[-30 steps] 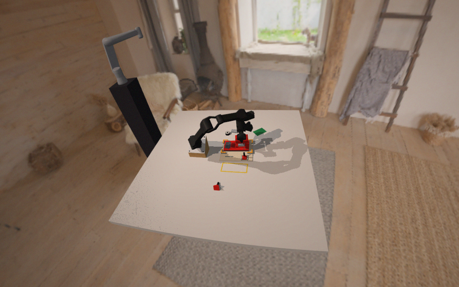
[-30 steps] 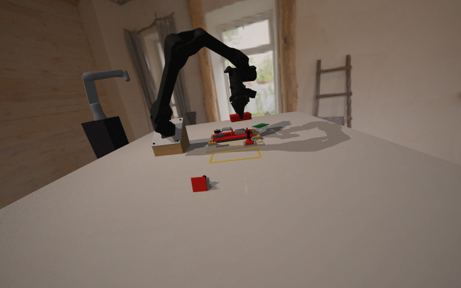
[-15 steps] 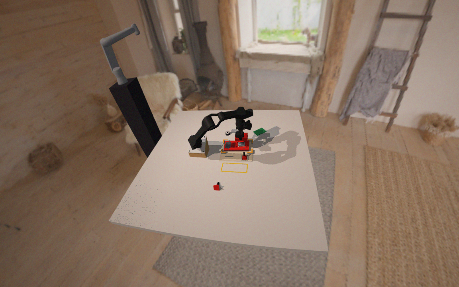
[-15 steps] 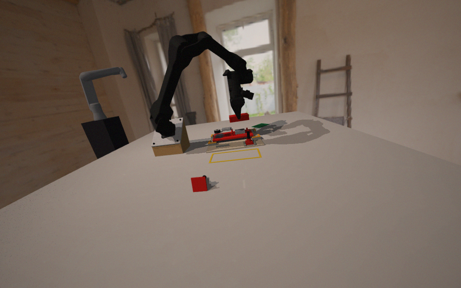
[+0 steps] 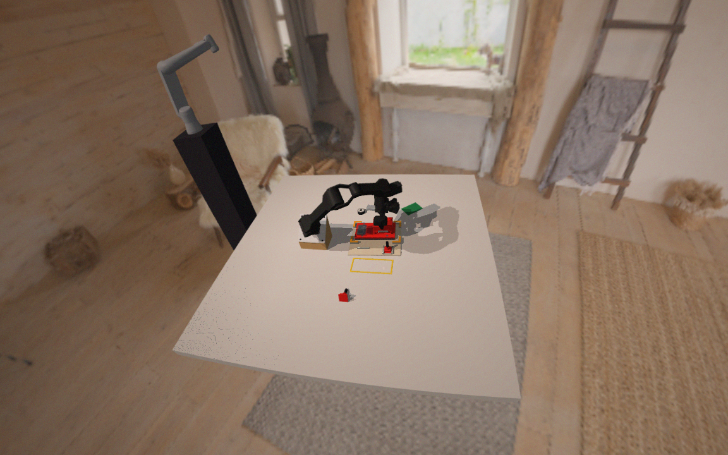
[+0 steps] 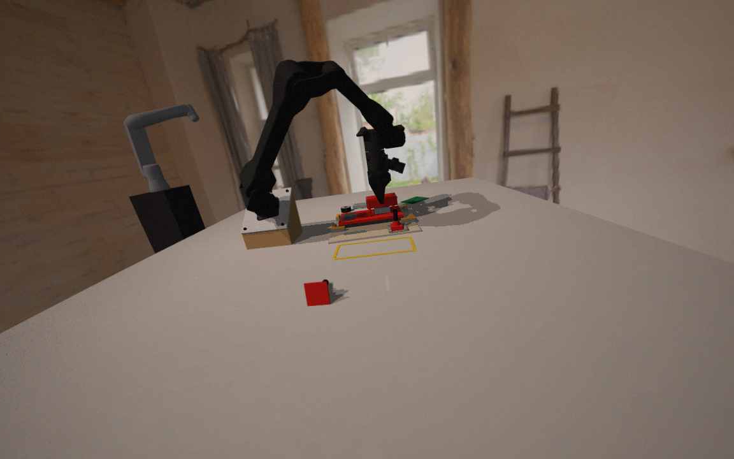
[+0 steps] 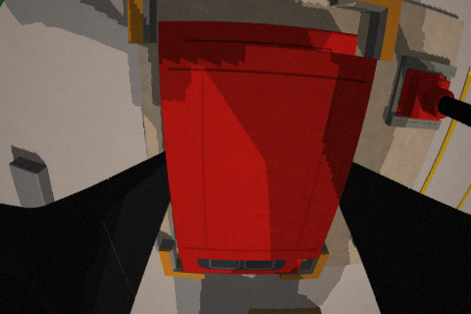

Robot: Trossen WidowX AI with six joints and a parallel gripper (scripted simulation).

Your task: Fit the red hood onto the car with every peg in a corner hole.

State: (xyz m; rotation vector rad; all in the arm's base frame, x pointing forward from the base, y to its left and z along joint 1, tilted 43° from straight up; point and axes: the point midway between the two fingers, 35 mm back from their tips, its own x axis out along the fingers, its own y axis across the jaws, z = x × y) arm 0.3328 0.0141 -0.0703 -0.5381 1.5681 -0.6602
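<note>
Now: the jig 30 mm behind my gripper tip, 30 mm to the right of it and 50 mm below it. The rest, counted from my gripper tip: red hood: 10 mm above; then green patch: 150 mm ahead, 190 mm to the left, 60 mm below.
</note>
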